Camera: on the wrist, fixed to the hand. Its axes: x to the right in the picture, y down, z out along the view.
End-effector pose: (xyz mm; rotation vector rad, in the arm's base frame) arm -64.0 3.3 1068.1 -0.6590 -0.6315 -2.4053
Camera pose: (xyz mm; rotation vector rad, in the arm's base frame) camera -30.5 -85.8 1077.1 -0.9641 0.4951 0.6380
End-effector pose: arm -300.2 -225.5 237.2 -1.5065 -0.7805 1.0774
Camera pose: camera -270.4 -242.6 148.0 0.6235 -1.0943 -1.5362
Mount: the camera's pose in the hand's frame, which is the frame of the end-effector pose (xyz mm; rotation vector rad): 15.5 88.5 -32.7 -0.2029 -0.6921 3.0258
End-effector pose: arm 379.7 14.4 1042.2 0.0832 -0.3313 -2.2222
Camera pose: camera 443.1 -56.8 1035.1 -0.7493 -0.1529 0.8230
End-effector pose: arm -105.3 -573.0 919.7 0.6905 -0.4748 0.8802
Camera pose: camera -166.3 -501.7 937.8 0.4352 1.3262 -1.8019
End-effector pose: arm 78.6 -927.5 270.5 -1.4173 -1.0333 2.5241
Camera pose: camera 117.7 -973.1 196.1 0.3175 -0.7897 -0.2613
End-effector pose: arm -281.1 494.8 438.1 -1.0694 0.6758 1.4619
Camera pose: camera -358.1 456.3 396.4 -0.8811 -0.6600 -1.6066
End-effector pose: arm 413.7 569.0 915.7 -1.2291 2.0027 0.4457
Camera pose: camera 319.0 581.8 919.2 -2.3724 -1.1919 -1.6002
